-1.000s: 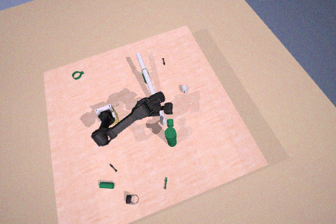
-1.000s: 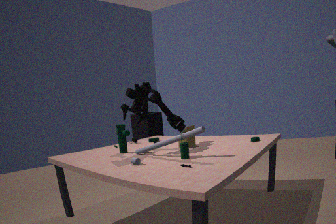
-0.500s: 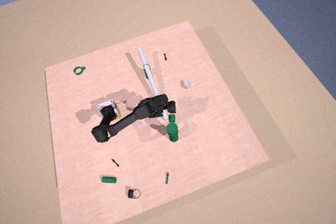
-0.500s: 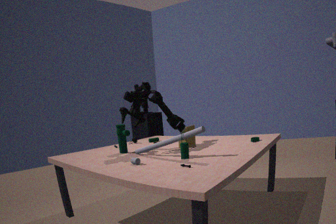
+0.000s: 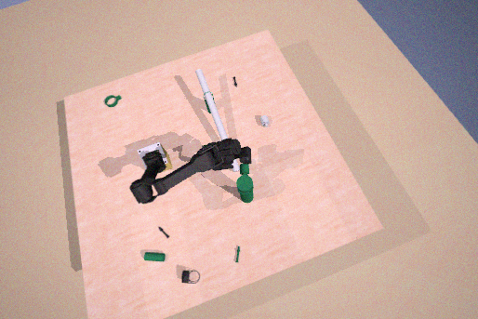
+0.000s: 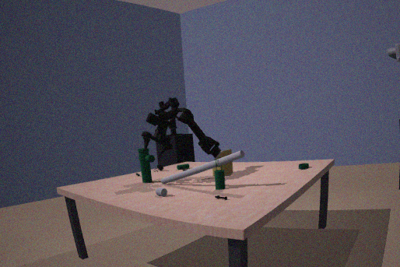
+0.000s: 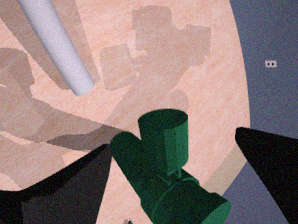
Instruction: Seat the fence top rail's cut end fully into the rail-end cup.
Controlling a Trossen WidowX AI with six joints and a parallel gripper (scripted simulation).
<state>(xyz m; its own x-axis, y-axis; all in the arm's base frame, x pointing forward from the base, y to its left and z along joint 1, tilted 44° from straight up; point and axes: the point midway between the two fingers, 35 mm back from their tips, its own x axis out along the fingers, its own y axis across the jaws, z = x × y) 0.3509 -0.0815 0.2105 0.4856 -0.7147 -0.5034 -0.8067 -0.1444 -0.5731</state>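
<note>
Right now the green rail-end cup is 30 mm below my gripper tip and 20 mm to the right of it. From my gripper tip the other things lie so: green block 490 mm behind, 200 mm to the right, 160 mm below; then green bolt 320 mm to the right, 170 mm below, 150 mm behind.
</note>
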